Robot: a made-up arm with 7 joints.
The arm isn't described. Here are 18 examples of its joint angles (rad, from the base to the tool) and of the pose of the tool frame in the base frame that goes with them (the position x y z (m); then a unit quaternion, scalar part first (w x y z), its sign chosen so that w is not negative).
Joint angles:
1: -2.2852 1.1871 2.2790 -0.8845 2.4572 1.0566 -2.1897
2: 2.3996 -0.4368 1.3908 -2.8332 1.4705 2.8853 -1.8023
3: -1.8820 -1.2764 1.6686 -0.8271 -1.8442 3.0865 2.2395
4: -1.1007 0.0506 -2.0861 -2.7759 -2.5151 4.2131 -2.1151
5: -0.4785 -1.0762 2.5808 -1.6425 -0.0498 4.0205 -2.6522
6: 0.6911 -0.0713 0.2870 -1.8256 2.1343 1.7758 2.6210
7: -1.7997 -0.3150 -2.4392 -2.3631 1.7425 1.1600 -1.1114
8: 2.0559 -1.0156 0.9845 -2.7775 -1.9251 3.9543 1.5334
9: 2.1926 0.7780 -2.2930 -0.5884 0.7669 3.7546 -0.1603
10: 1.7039 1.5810 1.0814 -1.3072 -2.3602 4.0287 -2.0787
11: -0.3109 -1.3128 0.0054 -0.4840 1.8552 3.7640 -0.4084
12: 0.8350 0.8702 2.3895 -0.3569 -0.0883 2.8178 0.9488
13: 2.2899 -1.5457 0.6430 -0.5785 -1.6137 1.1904 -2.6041
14: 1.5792 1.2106 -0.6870 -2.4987 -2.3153 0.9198 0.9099
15: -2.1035 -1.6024 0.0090 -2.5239 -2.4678 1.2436 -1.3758
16: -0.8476 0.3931 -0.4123 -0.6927 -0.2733 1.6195 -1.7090
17: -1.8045 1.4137 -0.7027 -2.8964 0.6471 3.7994 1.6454
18: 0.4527 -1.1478 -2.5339 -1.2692 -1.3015 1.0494 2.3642
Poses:
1: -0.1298 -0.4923 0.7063 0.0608 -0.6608 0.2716 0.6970
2: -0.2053 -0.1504 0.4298 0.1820 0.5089 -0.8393 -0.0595
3: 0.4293 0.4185 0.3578 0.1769 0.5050 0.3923 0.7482
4: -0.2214 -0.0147 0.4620 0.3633 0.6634 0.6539 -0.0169
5: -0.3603 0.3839 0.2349 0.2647 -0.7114 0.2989 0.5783
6: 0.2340 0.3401 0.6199 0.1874 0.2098 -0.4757 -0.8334
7: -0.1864 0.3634 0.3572 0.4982 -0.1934 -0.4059 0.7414
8: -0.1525 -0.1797 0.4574 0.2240 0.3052 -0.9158 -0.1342
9: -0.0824 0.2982 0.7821 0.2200 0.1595 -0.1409 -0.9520
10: -0.3403 0.3665 0.1605 0.2864 0.6542 0.0790 -0.6955
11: -0.4602 0.0989 0.6116 0.5886 0.3996 -0.0639 -0.6999
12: 0.2201 0.3594 0.7558 0.8048 -0.2685 0.0963 0.5205
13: 0.3018 -0.5448 0.5167 0.2986 0.0878 0.5590 0.7686
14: 0.2518 0.2356 0.0908 0.8089 -0.2167 0.4021 0.3701
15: 0.0640 0.1264 0.6430 0.0862 -0.1439 0.5283 0.8323
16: 0.2271 -0.4271 0.7457 0.2964 0.9143 0.2121 -0.1765
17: -0.2336 -0.1358 0.1286 0.5198 -0.4271 -0.7082 -0.2143
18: -0.4192 -0.4309 0.1639 0.3965 -0.4273 -0.6769 -0.4495
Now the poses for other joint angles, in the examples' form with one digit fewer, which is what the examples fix.
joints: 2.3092 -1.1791 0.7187 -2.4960 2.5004 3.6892 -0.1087
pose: -0.061 -0.158 0.558 0.637 -0.704 -0.158 0.271
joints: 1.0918 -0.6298 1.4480 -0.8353 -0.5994 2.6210 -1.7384
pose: -0.399 -0.181 0.765 0.147 -0.464 0.240 0.840
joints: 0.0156 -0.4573 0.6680 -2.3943 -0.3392 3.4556 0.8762
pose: 0.132 0.241 0.627 0.301 -0.752 -0.153 -0.566
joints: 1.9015 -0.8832 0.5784 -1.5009 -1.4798 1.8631 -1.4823
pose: -0.204 -0.171 0.817 0.531 -0.051 0.471 0.702
